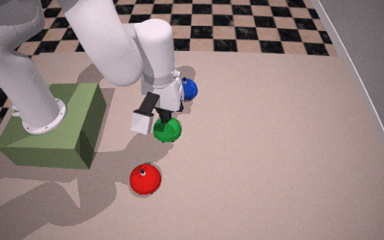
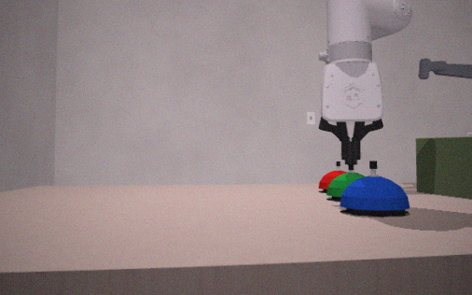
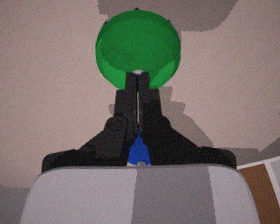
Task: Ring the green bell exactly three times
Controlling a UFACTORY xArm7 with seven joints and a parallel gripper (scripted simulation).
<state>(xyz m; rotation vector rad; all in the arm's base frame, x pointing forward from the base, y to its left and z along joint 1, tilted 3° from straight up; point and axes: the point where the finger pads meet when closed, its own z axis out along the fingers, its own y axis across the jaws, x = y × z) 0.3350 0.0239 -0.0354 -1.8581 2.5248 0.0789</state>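
My gripper is now 40 mm above the green bell. The rest, counted from my hand: red bell 160 mm to the right, 50 mm behind, 40 mm below; blue bell 160 mm to the left, 50 mm ahead, 40 mm below.
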